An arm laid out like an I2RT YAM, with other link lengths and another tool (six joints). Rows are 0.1 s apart.
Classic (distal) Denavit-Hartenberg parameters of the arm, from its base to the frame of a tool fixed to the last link. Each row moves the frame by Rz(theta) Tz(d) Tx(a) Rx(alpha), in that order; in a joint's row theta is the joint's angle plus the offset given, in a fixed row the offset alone. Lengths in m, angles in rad.
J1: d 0.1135  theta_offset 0  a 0.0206  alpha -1.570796
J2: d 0  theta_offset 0  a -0.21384  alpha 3.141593
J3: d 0  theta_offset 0.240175  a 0.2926  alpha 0
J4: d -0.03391  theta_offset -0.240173  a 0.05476  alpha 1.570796
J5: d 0.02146  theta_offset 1.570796  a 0  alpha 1.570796
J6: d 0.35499  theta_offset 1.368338  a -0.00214  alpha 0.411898
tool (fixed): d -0.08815  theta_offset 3.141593  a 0  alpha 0
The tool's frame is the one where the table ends.
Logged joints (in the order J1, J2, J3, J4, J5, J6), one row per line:
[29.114 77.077 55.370 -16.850 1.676 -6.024]
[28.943 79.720 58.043 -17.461 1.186 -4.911]
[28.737 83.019 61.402 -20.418 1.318 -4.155]
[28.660 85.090 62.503 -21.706 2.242 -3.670]
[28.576 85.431 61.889 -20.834 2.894 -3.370]
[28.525 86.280 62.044 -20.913 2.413 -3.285]
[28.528 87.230 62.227 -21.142 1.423 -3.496]
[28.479 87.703 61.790 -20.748 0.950 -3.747]
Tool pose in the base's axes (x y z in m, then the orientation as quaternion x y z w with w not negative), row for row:
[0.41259 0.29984 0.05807 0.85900 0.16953 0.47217 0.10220]
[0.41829 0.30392 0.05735 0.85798 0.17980 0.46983 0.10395]
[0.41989 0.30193 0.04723 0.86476 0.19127 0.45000 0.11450]
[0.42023 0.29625 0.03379 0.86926 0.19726 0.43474 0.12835]
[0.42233 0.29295 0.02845 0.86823 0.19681 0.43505 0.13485]
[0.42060 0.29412 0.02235 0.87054 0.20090 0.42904 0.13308]
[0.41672 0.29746 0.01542 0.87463 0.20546 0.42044 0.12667]
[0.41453 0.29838 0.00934 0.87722 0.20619 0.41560 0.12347]
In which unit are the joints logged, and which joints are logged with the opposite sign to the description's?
The joints are logged in degrees. Opposite sign: J6.
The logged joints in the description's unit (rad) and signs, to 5 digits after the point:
[0.50814 1.34525 0.96639 -0.29409 0.02925 0.10514]
[0.50515 1.39138 1.01304 -0.30475 0.02070 0.08571]
[0.50156 1.44895 1.07167 -0.35636 0.02300 0.07252]
[0.50021 1.48510 1.09088 -0.37884 0.03913 0.06405]
[0.49875 1.49105 1.08017 -0.36362 0.05051 0.05882]
[0.49786 1.50587 1.08287 -0.36500 0.04211 0.05733]
[0.49791 1.52245 1.08607 -0.36900 0.02484 0.06102]
[0.49705 1.53071 1.07844 -0.36212 0.01658 0.06540]

